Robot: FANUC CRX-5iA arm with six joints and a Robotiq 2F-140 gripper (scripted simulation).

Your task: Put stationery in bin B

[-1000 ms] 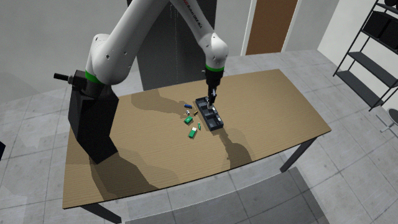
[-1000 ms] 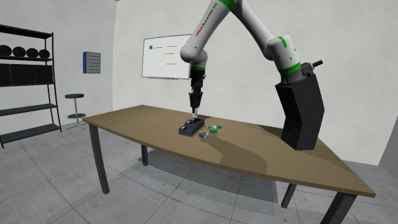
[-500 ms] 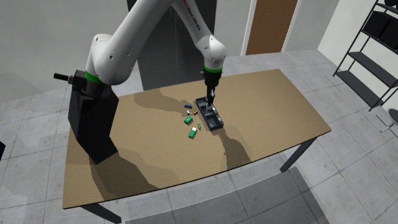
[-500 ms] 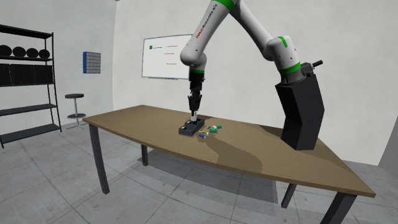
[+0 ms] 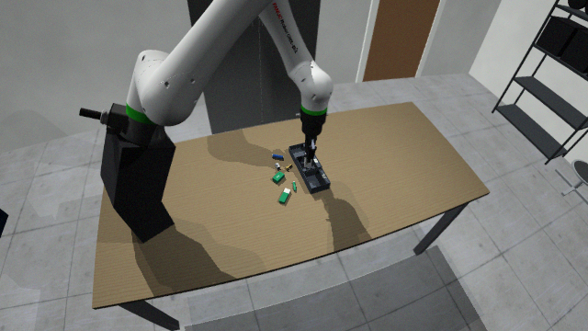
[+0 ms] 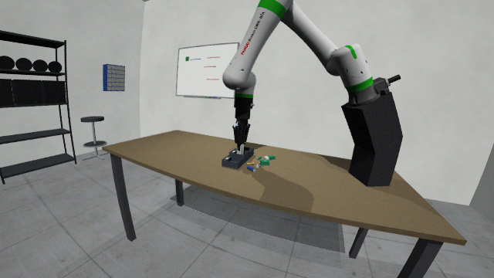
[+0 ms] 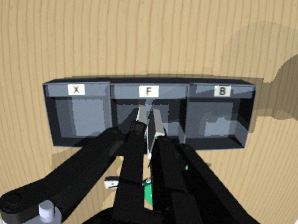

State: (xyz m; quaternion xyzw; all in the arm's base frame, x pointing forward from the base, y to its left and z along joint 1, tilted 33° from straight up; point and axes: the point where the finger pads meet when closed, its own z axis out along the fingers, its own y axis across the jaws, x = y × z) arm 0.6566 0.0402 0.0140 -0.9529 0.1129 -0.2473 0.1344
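Right now my hand is 30 mm above the bin row. From my hand the other things lie so: green stick: 80 mm to the right, 80 mm behind, 50 mm below; then yellow piece: 80 mm behind, 50 mm below, 20 mm to the left; then green block: 120 mm behind, 50 mm below, 20 mm to the right.
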